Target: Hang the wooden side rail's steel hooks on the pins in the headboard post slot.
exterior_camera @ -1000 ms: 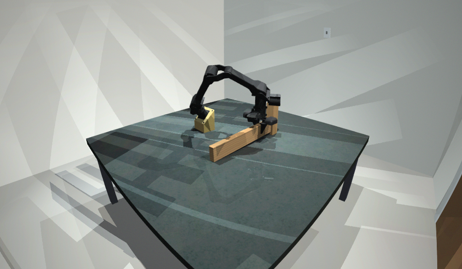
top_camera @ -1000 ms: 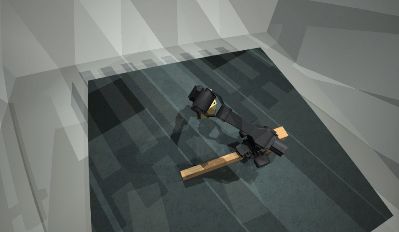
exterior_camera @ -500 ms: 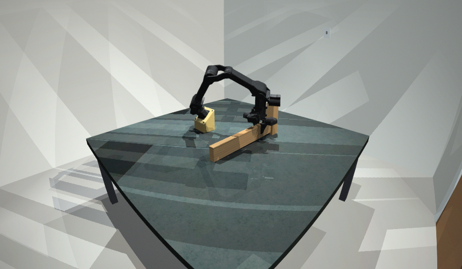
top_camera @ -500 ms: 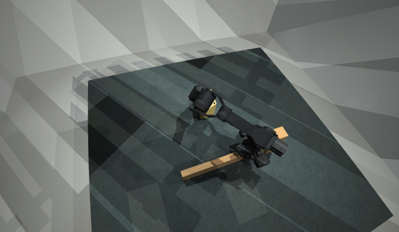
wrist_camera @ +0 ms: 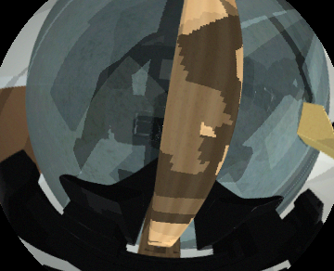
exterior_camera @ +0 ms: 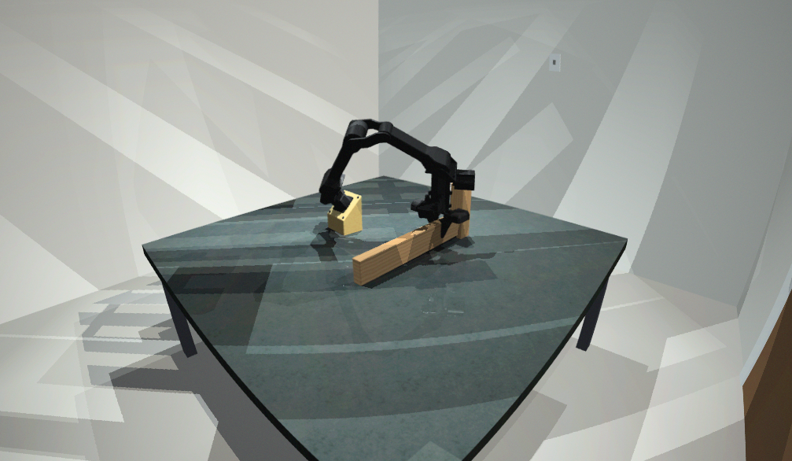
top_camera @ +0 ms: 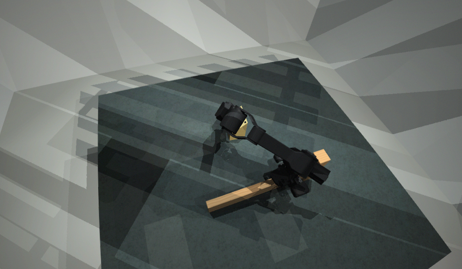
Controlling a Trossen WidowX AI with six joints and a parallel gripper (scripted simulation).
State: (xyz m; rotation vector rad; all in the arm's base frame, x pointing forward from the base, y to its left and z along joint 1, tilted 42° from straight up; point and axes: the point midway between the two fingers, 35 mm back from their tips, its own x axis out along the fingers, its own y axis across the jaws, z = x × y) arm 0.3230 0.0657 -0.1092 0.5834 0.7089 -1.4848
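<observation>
Right now the headboard post is 12 cm to the left of my gripper tip, 5 cm above it and 1 cm behind it.
</observation>
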